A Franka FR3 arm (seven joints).
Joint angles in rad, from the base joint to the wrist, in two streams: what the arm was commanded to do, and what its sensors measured. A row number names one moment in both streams.
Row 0, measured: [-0.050 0.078 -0.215 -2.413 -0.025 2.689 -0.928]
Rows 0 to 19, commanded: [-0.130 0.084 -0.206 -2.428 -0.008 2.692 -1.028]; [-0.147 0.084 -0.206 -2.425 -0.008 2.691 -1.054]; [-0.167 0.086 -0.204 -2.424 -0.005 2.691 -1.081]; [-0.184 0.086 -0.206 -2.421 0.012 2.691 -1.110]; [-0.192 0.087 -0.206 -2.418 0.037 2.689 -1.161]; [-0.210 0.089 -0.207 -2.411 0.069 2.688 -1.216]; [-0.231 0.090 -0.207 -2.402 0.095 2.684 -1.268]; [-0.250 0.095 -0.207 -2.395 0.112 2.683 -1.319]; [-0.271 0.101 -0.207 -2.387 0.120 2.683 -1.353]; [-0.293 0.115 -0.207 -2.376 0.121 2.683 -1.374]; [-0.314 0.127 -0.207 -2.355 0.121 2.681 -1.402]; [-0.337 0.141 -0.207 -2.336 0.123 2.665 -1.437]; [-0.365 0.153 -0.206 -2.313 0.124 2.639 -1.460]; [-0.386 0.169 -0.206 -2.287 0.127 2.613 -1.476]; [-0.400 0.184 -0.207 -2.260 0.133 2.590 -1.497]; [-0.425 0.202 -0.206 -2.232 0.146 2.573 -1.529]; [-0.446 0.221 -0.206 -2.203 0.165 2.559 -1.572]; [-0.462 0.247 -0.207 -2.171 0.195 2.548 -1.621]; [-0.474 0.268 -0.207 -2.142 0.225 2.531 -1.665]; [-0.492 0.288 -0.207 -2.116 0.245 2.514 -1.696]
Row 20, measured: [-0.440 0.192 -0.218 -2.229 0.170 2.581 -1.586]
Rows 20 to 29, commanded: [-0.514 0.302 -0.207 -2.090 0.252 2.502 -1.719]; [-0.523 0.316 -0.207 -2.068 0.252 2.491 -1.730]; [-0.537 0.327 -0.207 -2.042 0.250 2.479 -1.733]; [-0.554 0.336 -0.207 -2.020 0.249 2.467 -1.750]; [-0.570 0.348 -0.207 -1.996 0.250 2.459 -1.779]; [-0.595 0.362 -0.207 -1.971 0.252 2.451 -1.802]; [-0.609 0.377 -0.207 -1.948 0.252 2.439 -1.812]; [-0.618 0.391 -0.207 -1.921 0.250 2.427 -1.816]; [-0.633 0.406 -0.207 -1.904 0.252 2.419 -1.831]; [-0.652 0.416 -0.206 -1.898 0.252 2.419 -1.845]
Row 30, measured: [-0.599 0.347 -0.219 -1.980 0.227 2.464 -1.791]
